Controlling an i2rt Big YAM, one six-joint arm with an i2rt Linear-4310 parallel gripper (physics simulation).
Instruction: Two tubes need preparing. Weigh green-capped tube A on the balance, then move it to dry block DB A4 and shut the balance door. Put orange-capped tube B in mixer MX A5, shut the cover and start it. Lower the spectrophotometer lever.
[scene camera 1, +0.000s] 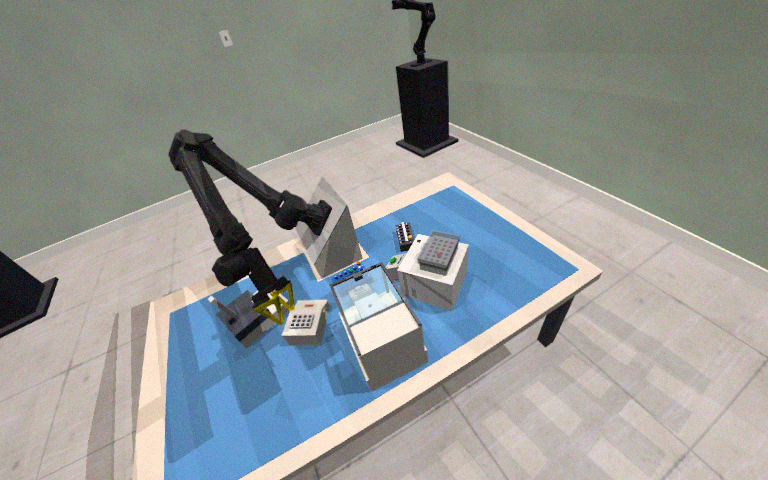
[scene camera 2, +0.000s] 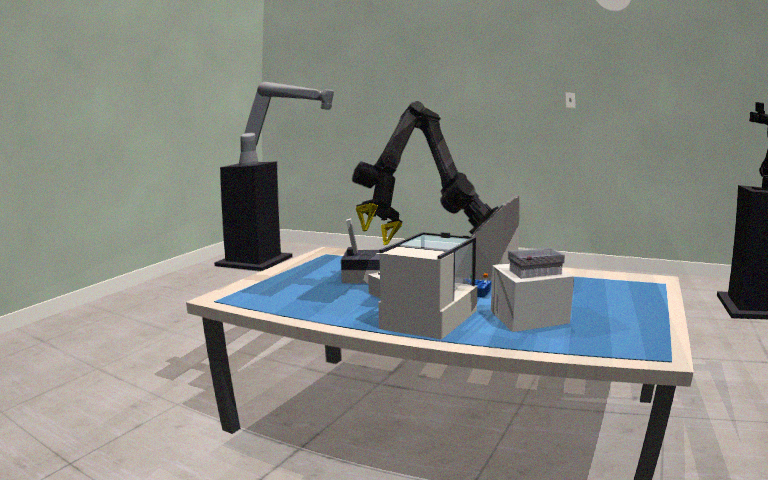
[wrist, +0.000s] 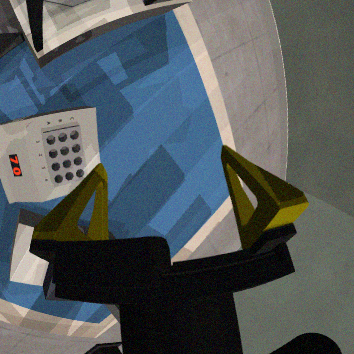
Note:
My gripper (scene camera 1: 287, 316) is open, holding nothing. I also see a grey cover (scene camera 1: 438, 250), a balance door (scene camera 1: 368, 293) and a grey device with lever (scene camera 1: 239, 317).
The grey cover shows as well in scene camera 2 (scene camera 2: 538, 256). My gripper also shows in scene camera 2 (scene camera 2: 375, 238) and in the wrist view (wrist: 161, 158). The grey device with lever also shows in scene camera 2 (scene camera 2: 356, 264) and in the wrist view (wrist: 29, 268).

